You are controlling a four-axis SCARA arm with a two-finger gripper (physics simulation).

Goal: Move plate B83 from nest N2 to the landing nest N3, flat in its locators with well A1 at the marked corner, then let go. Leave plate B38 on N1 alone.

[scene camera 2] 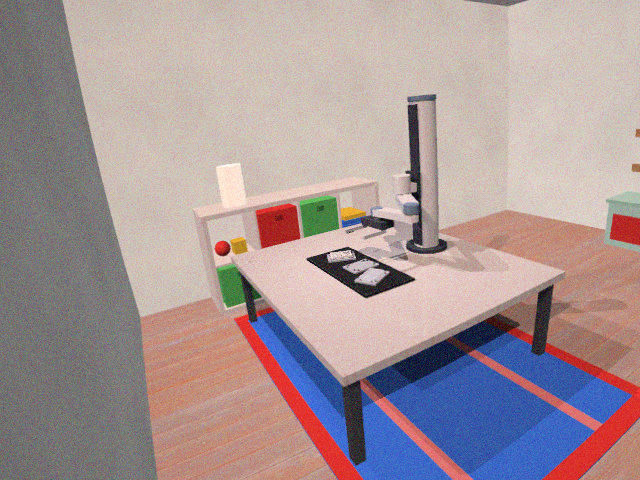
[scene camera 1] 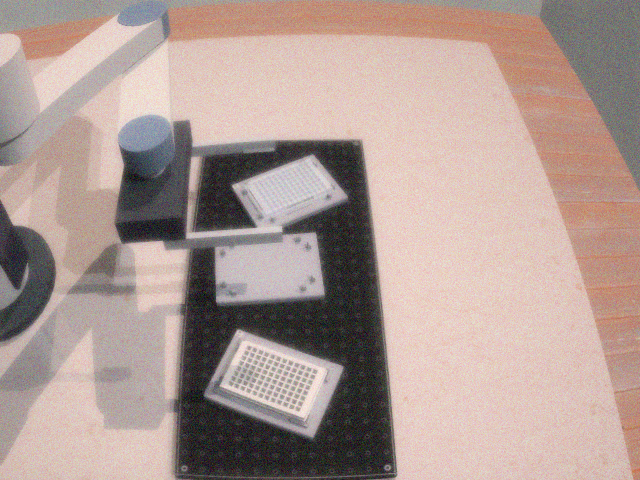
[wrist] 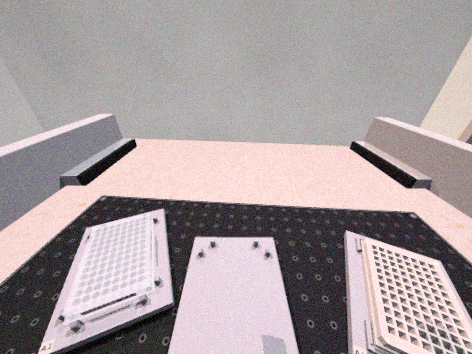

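My gripper (scene camera 1: pixel 279 189) (scene camera 2: pixel 356 234) (wrist: pixel 244 131) is open and empty, raised above the upper end of the board in scene camera 1. A clear plate (scene camera 1: pixel 290 187) (wrist: pixel 116 262) lies on a nest (scene camera 1: pixel 337 195) (wrist: pixel 166 290) there; an "A1" label shows at a nest corner in the wrist view. A cream plate (scene camera 1: pixel 273 378) (scene camera 2: pixel 341 255) (wrist: pixel 417 295) lies on a nest (scene camera 1: pixel 330 379) (wrist: pixel 354 280) at the other end. The middle nest (scene camera 1: pixel 268 271) (scene camera 2: pixel 360 266) (wrist: pixel 232 300) bears no plate and has dark locators near its corners. Plate and nest numbers are not readable.
The three nests stand on a black perforated board (scene camera 1: pixel 356 310) (scene camera 2: pixel 390 279) (wrist: pixel 320 260) on the table (scene camera 1: pixel 465 258) (scene camera 2: pixel 310 310). The arm's column (scene camera 2: pixel 427 170) stands behind the board in scene camera 2. A shelf unit (scene camera 2: pixel 204 248) stands by the wall.
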